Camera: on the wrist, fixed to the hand. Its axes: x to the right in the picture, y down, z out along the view.
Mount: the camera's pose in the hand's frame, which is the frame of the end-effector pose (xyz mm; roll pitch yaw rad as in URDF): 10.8 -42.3 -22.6 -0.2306 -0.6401 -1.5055
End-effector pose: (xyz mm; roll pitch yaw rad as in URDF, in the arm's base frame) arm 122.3 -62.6 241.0 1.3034 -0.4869 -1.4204
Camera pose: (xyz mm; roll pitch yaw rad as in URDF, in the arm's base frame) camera 137.5 -92.1 204.7 0.4267 0.5448 -2.5905
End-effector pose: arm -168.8 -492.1 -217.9 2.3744 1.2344 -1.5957
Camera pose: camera -122.5 -484.5 -232.4 -1.8200 0.3841 1.3708
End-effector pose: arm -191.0 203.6 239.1 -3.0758 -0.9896 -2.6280
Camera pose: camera -157.7 175.6 262.0 1.8757 0.2574 -1.5800
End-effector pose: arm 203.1 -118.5 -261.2 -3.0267 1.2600 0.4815
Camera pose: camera 210.8 -70.0 -263.1 -2.0358 0.2046 2.5432
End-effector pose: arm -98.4 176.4 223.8 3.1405 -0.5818 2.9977
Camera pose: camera -101.1 134.0 248.6 2.2401 0.4904 -2.1505
